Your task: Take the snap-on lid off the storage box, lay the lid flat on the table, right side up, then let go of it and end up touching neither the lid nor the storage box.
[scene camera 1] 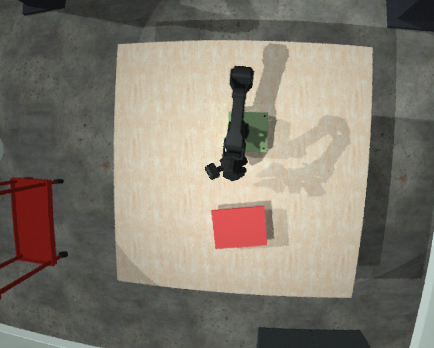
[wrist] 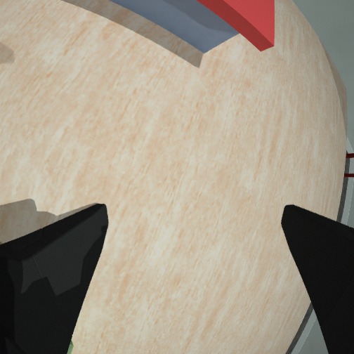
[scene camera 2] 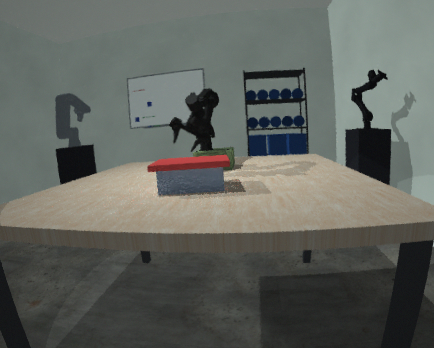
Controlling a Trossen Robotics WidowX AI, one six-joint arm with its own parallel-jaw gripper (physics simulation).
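The red lid (scene camera 1: pixel 239 227) (scene camera 2: pixel 190 162) (wrist: pixel 255 17) lies flat on top of the grey-blue storage box (scene camera 2: pixel 191 181) (wrist: pixel 200 35), and its rim overhangs the walls. The box stands on the table; the lid hides it from above in scene camera 1. In the wrist view, one corner of the box and lid shows at the top edge. My gripper (scene camera 1: pixel 221 173) (scene camera 2: pixel 184 145) (wrist: pixel 198 215) is open and empty. It hangs above the table behind the box as seen in scene camera 2, apart from both lid and box, with bare wood showing between its fingertips in the wrist view.
A green box-like object (scene camera 1: pixel 258 137) (scene camera 2: pixel 229 157) stands on the table (scene camera 1: pixel 165 225) (scene camera 2: pixel 125 215) beneath my arm, behind the storage box in scene camera 2. A red chair-like frame (scene camera 1: pixel 32 220) stands on the floor left of the table in scene camera 1.
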